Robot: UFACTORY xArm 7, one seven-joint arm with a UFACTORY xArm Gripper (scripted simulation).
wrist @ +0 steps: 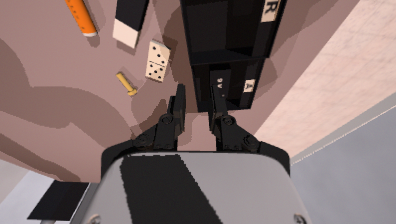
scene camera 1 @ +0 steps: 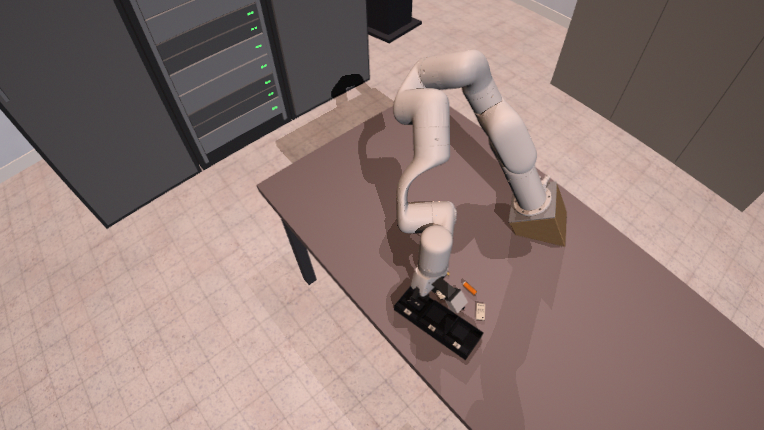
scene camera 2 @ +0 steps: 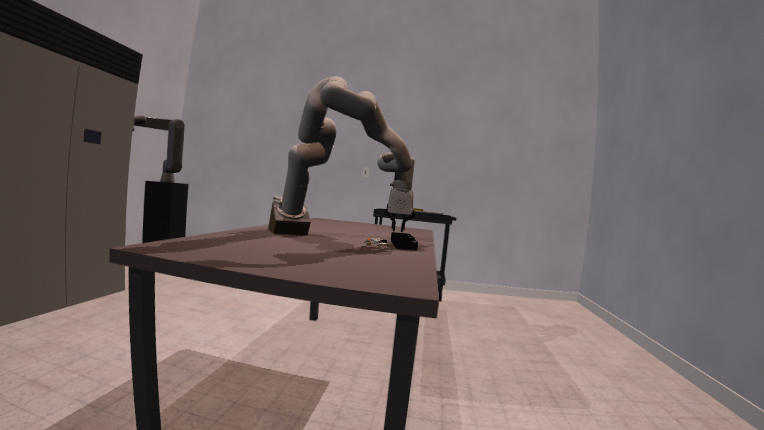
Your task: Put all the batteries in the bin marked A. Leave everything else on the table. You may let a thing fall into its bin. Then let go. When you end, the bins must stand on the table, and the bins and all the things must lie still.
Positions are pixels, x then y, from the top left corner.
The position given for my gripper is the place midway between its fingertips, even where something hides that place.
My gripper shows in the wrist view [197, 94], in scene camera 1 [427, 293] and in scene camera 2 [397, 231].
